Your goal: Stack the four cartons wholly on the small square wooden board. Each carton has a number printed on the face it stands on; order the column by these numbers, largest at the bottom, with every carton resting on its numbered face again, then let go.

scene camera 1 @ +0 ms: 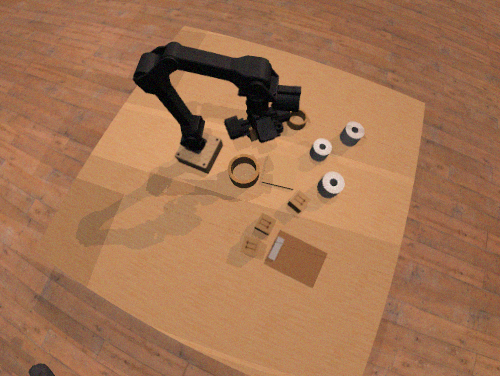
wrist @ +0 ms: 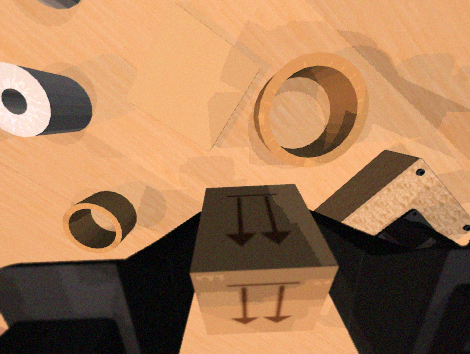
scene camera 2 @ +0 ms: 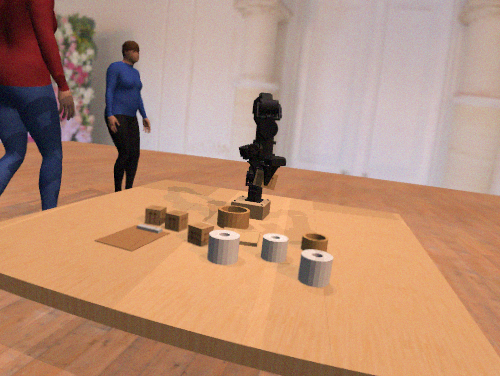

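My gripper is shut on a brown carton, held above the table near the robot's base. Two of its faces with arrow pairs show in the wrist view; its numbered face does not. The square wooden board lies flat beside the large ring, with no carton on it. Three cartons stand apart from the board on the table: one nearest it, a second, and a third farthest. Their numbers are hidden.
A large ring stands between the base and board. A smaller ring and white rolls stand beyond. A brown clipboard lies by the cartons.
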